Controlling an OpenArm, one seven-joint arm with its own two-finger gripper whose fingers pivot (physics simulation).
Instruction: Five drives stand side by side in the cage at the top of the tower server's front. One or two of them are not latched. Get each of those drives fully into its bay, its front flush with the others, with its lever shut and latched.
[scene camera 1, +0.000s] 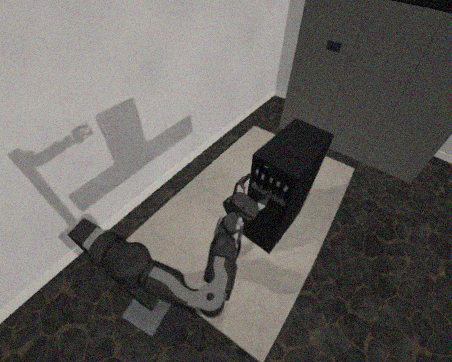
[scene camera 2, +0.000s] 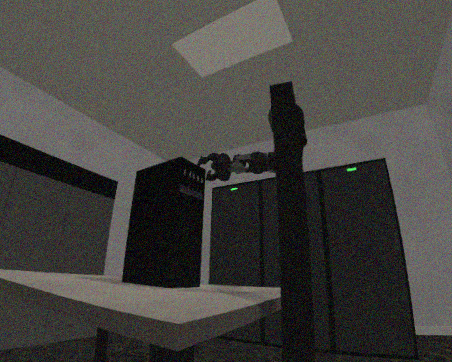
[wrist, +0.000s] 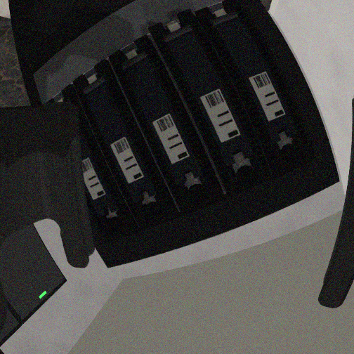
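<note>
The black tower server (scene camera 1: 292, 150) (scene camera 2: 160, 225) stands upright, its five drives (scene camera 1: 271, 181) (scene camera 2: 193, 175) (wrist: 171, 138) side by side in the top cage. In the wrist view, which is upside down, the levers look folded along the fronts. The fourth drive from the left (wrist: 220, 115) looks slightly forward of its neighbours; the rightmost drive (wrist: 267, 96) looks set farther back. Whether any lever is latched is too dark to tell. My gripper (scene camera 1: 254, 193) (scene camera 2: 204, 169) (wrist: 200, 193) is open and empty in front of the cage. Its left-hand finger hides part of the leftmost drive (wrist: 93, 180).
The server stands on a pale table (scene camera 1: 185, 225) (scene camera 2: 165, 307). A light wall (scene camera 1: 150, 50) runs along one side. A grey cabinet (scene camera 1: 370, 90) is behind the server. Dark racks with green lights (scene camera 2: 360, 250) stand beyond the arm's post (scene camera 2: 295, 240).
</note>
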